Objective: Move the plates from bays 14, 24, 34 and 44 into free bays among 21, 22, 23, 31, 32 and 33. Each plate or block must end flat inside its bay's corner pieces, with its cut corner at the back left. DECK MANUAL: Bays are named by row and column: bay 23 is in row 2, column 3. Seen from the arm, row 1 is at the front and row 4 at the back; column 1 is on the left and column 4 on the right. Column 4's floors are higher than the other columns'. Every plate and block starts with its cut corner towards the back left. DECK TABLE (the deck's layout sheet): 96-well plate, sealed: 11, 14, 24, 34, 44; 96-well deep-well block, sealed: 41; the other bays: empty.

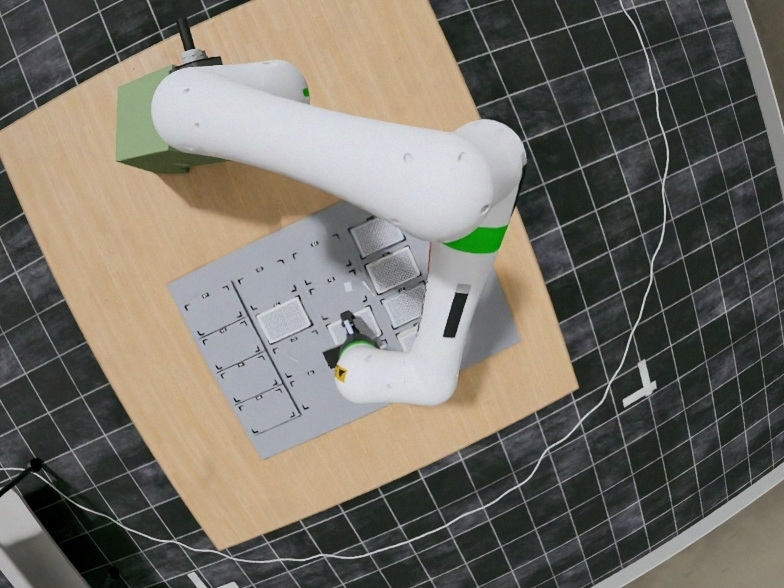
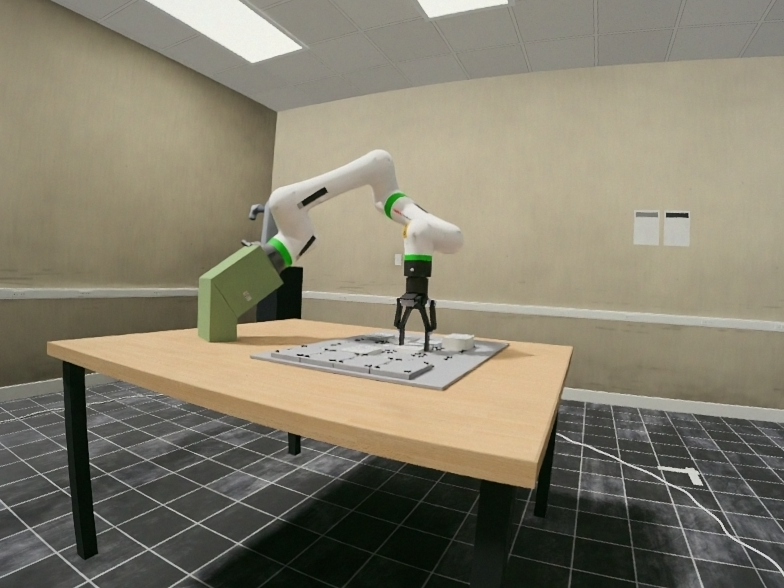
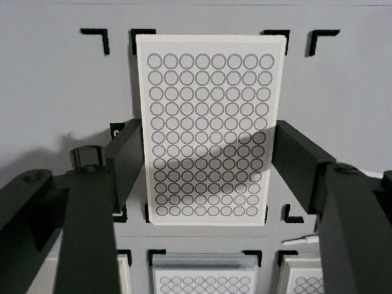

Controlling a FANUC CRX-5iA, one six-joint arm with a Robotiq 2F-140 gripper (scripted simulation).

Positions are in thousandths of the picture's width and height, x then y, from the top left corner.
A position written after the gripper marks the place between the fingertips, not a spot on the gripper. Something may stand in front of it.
Observation:
In view: the gripper (image 2: 527,594) and a bay 33 (image 1: 393,593).
The gripper also shows in image 3 (image 3: 529,474).

